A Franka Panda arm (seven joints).
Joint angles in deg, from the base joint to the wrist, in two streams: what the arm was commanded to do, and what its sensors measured. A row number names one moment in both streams.
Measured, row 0:
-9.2 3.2 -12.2 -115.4 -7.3 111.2 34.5
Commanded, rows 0 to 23:
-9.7 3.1 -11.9 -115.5 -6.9 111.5 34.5
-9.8 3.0 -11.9 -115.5 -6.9 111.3 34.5
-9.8 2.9 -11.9 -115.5 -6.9 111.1 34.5
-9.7 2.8 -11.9 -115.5 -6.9 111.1 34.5
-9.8 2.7 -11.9 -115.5 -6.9 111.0 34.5
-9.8 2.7 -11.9 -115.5 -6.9 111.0 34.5
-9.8 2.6 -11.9 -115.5 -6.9 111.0 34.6
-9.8 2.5 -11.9 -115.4 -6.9 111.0 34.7
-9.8 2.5 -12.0 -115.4 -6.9 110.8 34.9
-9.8 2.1 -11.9 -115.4 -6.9 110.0 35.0
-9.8 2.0 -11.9 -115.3 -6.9 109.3 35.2
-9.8 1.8 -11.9 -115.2 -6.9 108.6 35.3
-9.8 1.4 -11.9 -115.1 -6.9 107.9 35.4
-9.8 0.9 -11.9 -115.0 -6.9 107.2 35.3
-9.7 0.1 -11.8 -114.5 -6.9 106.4 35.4
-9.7 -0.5 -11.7 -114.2 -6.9 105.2 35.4
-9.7 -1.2 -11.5 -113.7 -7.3 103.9 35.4
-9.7 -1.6 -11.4 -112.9 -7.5 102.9 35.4
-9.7 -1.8 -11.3 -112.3 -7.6 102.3 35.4
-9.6 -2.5 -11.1 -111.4 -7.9 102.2 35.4
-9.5 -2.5 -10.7 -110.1 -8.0 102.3 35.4
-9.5 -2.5 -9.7 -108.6 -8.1 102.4 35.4
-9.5 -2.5 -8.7 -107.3 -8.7 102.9 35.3
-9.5 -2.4 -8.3 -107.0 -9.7 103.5 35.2
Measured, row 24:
-9.3 -2.5 -10.8 -110.1 -7.5 103.9 34.8
